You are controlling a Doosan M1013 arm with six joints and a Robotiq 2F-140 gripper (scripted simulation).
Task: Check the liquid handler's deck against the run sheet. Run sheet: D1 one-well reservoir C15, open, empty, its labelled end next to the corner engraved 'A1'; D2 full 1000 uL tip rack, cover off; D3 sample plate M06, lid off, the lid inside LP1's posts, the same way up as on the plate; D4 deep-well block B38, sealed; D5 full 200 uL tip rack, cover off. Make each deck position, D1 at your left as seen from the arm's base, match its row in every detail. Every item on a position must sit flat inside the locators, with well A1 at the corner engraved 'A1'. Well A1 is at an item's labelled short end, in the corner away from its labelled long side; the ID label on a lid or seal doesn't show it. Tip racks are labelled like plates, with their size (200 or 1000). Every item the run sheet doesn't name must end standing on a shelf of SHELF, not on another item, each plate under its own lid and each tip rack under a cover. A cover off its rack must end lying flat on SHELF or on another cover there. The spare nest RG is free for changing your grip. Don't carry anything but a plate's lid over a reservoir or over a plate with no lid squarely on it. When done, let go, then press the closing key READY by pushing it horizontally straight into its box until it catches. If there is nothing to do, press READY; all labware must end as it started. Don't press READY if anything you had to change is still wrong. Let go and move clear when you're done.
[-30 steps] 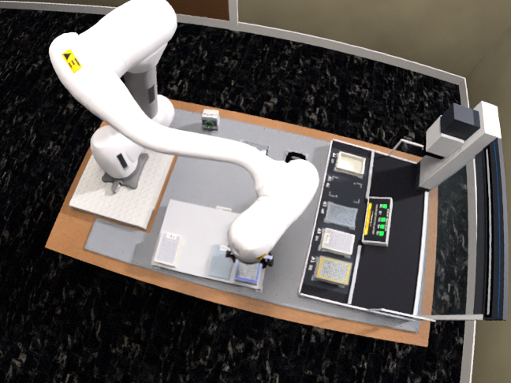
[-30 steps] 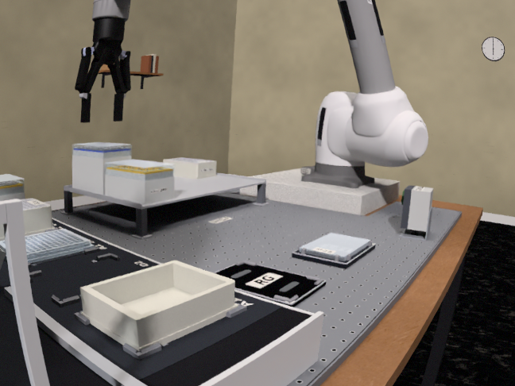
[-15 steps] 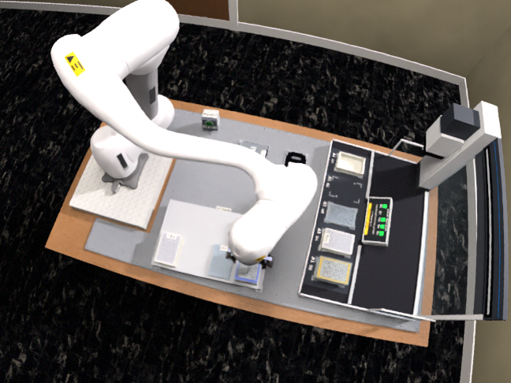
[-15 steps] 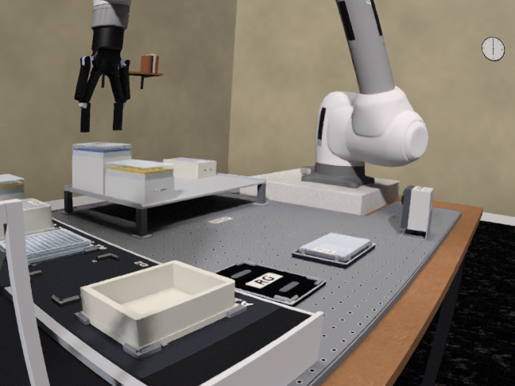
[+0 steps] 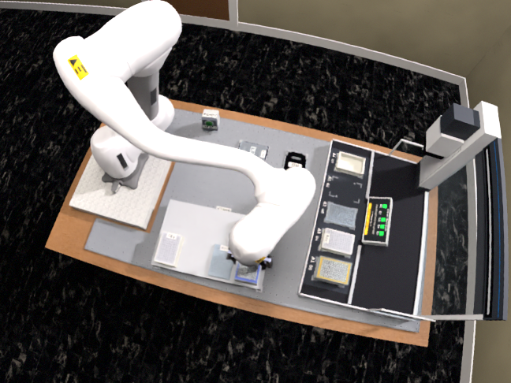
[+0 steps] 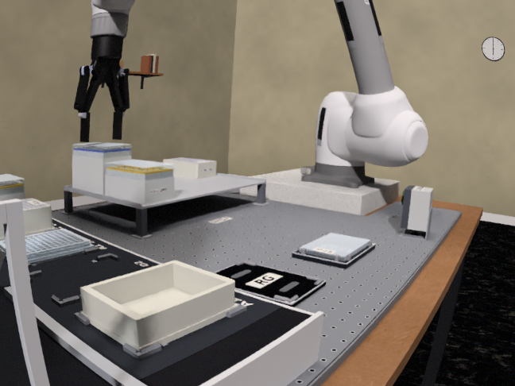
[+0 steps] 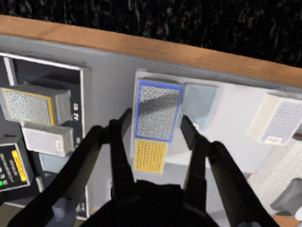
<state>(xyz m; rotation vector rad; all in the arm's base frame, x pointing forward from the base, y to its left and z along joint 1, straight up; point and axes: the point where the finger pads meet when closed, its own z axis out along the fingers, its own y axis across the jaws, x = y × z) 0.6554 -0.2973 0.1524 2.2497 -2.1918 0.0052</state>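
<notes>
The blue-rimmed tip rack is 7 cm below my hand, 1 cm to the left of it and 1 cm behind it. From my hand the other things lie so: shelf (16 cm behind, 14 cm below, 6 cm to the left); RG nest (51 cm to the left, 19 cm below, 10 cm ahead); clear plate (33 cm ahead, 30 cm to the left, 14 cm below).
</notes>
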